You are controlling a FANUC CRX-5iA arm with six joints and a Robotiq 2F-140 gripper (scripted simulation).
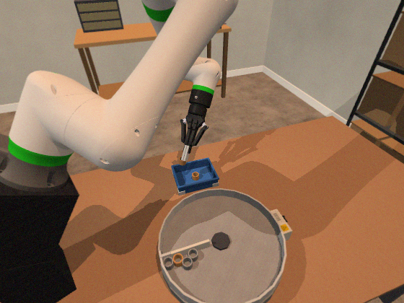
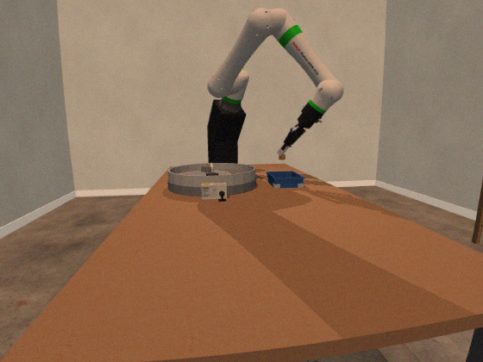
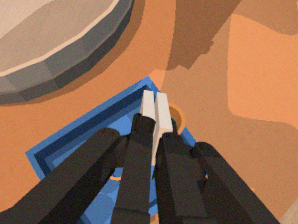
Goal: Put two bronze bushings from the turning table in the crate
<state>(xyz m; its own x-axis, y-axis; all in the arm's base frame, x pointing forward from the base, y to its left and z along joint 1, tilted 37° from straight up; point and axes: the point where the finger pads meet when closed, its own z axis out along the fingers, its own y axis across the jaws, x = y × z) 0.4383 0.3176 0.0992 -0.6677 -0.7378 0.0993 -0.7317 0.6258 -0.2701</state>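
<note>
Right now my hand is 3 cm short of the blue crate, 1 cm to the right of it and 15 cm above it. Round my hand: turning table (10 cm ahead, 34 cm to the right, 12 cm below).
</note>
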